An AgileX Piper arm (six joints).
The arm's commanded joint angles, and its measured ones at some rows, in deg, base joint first. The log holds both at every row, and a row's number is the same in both.
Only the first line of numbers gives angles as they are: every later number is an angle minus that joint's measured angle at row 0.
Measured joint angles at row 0:
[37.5, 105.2, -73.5, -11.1, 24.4, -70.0]
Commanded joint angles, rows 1 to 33:
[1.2, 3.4, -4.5, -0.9, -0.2, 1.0]
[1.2, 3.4, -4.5, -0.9, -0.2, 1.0]
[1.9, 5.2, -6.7, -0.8, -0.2, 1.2]
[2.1, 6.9, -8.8, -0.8, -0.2, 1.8]
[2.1, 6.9, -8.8, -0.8, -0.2, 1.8]
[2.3, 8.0, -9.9, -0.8, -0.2, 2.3]
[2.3, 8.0, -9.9, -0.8, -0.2, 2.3]
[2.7, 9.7, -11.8, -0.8, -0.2, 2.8]
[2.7, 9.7, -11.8, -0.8, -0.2, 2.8]
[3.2, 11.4, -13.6, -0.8, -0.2, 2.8]
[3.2, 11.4, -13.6, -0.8, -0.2, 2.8]
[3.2, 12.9, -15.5, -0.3, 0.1, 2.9]
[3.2, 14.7, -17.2, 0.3, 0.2, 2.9]
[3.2, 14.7, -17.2, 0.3, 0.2, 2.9]
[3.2, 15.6, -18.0, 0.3, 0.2, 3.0]
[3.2, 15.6, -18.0, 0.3, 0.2, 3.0]
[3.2, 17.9, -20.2, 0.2, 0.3, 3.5]
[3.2, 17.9, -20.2, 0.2, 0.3, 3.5]
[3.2, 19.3, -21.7, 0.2, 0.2, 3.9]
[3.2, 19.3, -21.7, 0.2, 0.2, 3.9]
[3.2, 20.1, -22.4, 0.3, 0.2, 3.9]
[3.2, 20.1, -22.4, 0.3, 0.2, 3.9]
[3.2, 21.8, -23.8, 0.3, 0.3, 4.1]
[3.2, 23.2, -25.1, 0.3, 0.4, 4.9]
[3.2, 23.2, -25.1, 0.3, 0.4, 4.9]
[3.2, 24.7, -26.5, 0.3, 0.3, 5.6]
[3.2, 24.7, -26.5, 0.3, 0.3, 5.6]
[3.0, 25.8, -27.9, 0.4, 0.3, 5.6]
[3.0, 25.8, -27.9, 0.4, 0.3, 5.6]
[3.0, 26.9, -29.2, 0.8, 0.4, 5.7]
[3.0, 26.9, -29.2, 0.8, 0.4, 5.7]
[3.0, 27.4, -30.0, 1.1, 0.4, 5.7]
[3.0, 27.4, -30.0, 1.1, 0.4, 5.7]
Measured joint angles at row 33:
[3.2, 26.1, -28.0, 0.3, 0.1, 5.1]
